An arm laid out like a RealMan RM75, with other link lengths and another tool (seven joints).
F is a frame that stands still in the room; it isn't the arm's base.
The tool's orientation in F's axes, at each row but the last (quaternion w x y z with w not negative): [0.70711 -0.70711 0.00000 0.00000]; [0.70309 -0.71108 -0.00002 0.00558]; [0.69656 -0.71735 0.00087 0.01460]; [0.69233 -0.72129 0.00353 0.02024]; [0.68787 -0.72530 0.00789 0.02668]
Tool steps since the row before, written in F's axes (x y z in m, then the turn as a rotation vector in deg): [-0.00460 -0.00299 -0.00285 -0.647 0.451 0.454]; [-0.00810 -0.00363 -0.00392 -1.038 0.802 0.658]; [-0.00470 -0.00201 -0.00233 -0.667 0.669 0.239]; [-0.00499 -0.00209 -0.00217 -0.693 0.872 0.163]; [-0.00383 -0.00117 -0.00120 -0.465 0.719 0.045]
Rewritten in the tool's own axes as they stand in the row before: [-0.00460 0.00285 -0.00299 -0.647 -0.454 0.451]; [-0.00810 0.00402 -0.00352 -1.037 -0.659 0.803]; [-0.00468 0.00249 -0.00185 -0.659 -0.244 0.675]; [-0.00496 0.00242 -0.00188 -0.678 -0.176 0.881]; [-0.00379 0.00144 -0.00100 -0.448 -0.061 0.728]
